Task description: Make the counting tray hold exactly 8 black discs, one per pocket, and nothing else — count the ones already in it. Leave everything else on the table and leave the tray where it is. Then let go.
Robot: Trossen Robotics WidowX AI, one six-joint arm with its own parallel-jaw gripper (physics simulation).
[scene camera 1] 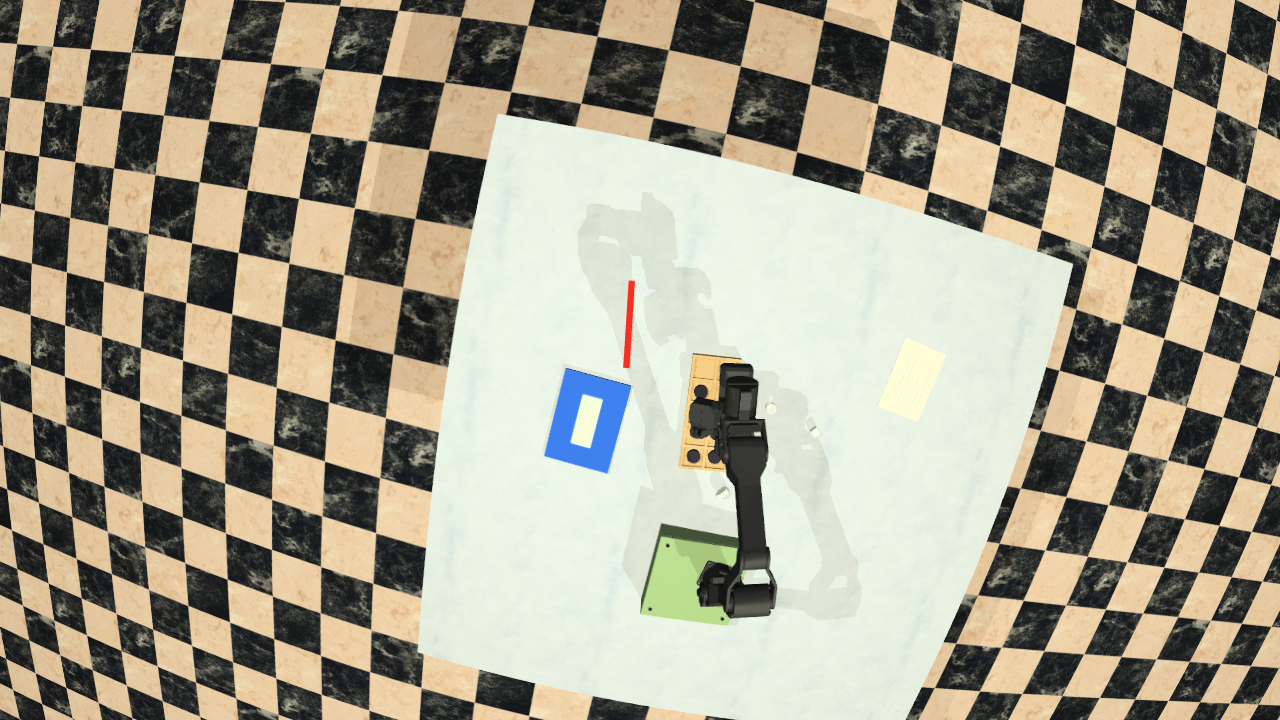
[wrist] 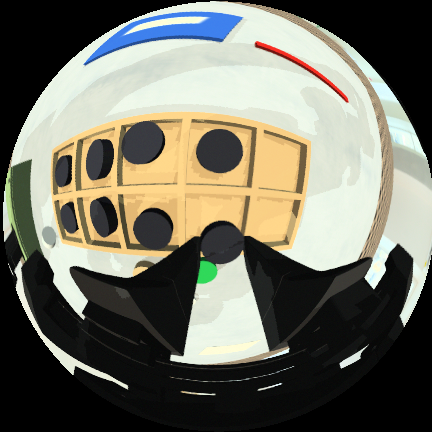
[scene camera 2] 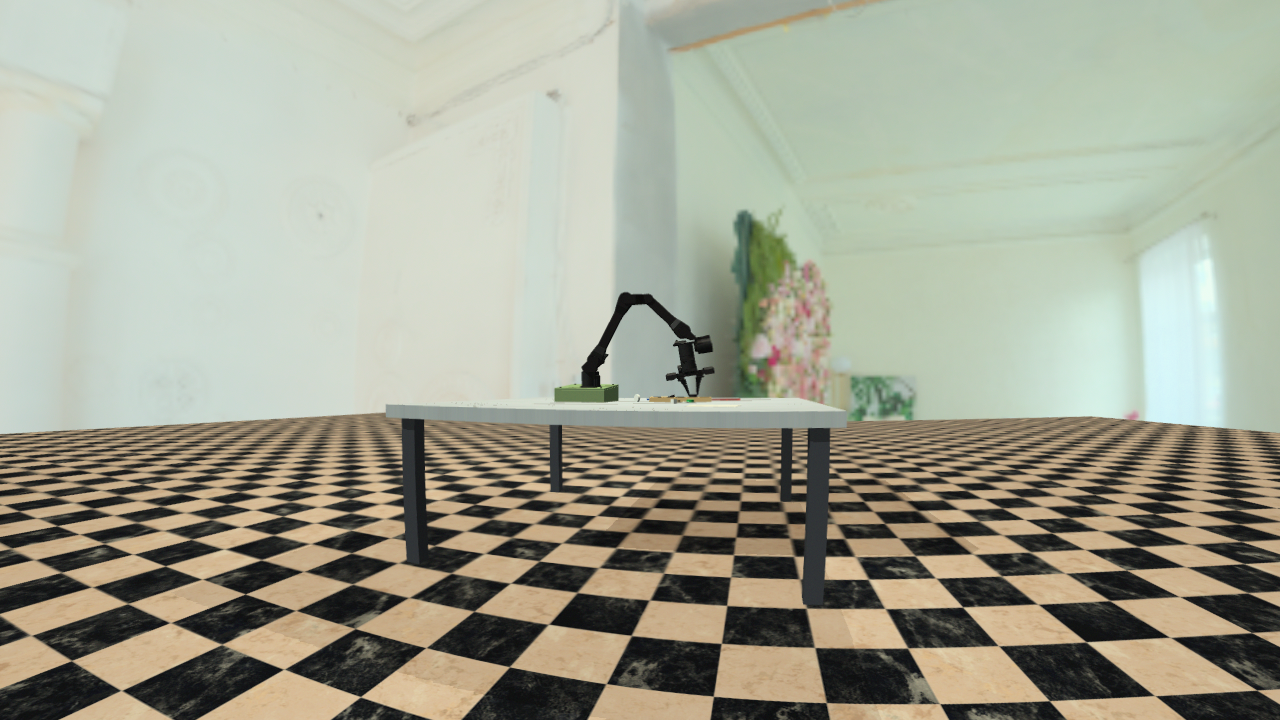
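Note:
The tan counting tray (scene camera 1: 713,368) (wrist: 185,155) has two rows of pockets. In the wrist view, the far row has black discs in every pocket except the rightmost, including one disc (wrist: 219,151) beside that empty pocket. The near row has black discs in its three left pockets, such as one disc (wrist: 153,228); its rightmost pocket is empty. My gripper (wrist: 221,241) (scene camera 2: 691,394) is shut on another black disc (wrist: 222,235), which overlaps the near edge of the pocket left of that empty one. Whether this disc touches the tray is unclear. The arm hides part of the tray from above.
A green disc (wrist: 207,272) and a tan disc (wrist: 143,266) lie near the tray's near side, partly hidden by the left finger. A grey disc (wrist: 49,236) lies off its left end. A blue frame (scene camera 1: 556,419), red stick (scene camera 1: 629,324) and cream card (scene camera 1: 912,379) lie farther away.

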